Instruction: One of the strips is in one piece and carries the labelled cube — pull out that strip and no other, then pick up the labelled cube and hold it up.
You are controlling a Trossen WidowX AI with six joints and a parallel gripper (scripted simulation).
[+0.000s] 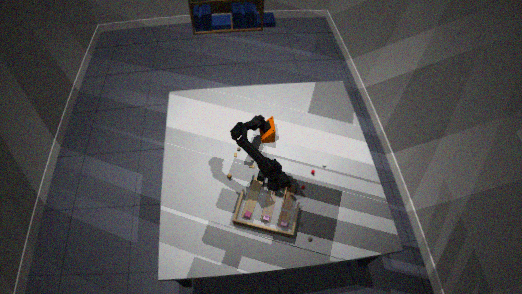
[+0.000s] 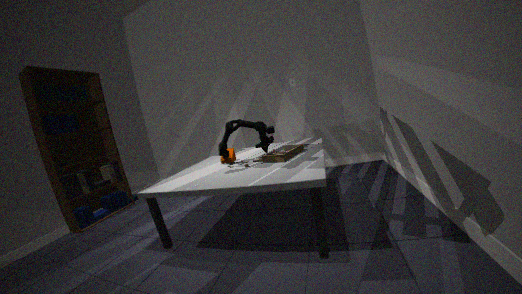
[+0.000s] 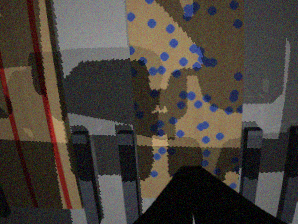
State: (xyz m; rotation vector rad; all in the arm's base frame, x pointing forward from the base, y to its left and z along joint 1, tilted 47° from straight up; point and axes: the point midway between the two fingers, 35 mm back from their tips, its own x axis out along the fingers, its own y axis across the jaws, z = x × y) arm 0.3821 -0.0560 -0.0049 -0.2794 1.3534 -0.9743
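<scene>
My gripper tip is 8 cm short of the strip, 4 cm to the left of it and 3 cm above it.
</scene>
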